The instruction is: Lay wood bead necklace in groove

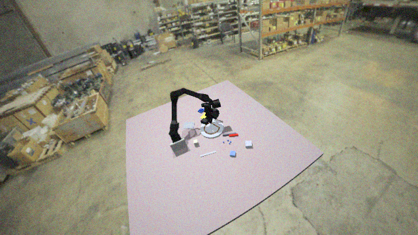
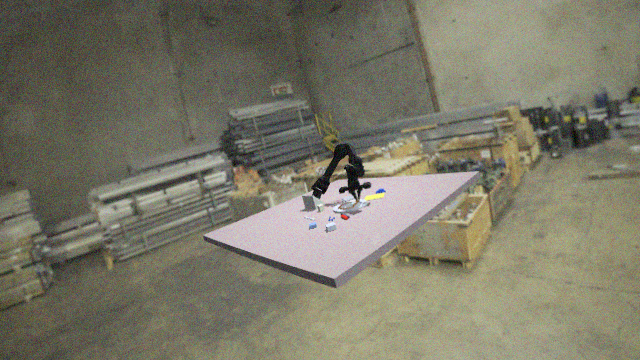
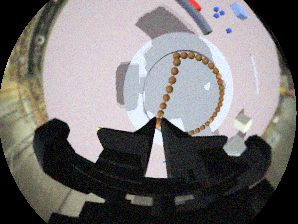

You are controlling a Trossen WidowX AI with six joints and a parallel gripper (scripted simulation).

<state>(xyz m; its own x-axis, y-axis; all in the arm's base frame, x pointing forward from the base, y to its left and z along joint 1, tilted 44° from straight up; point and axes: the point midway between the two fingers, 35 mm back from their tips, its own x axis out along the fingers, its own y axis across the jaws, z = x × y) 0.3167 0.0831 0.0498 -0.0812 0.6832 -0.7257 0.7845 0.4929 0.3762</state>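
The yellow sheet lies 10 mm ahead of my gripper tip, 130 mm to the left of it and 10 mm below it. Also, from my gripper tip: cream cube (180 mm behind, 150 mm to the right); red-handled tool (100 mm ahead, 190 mm to the right, 10 mm below); grey plate (190 mm behind, 80 mm to the left, 10 mm below).
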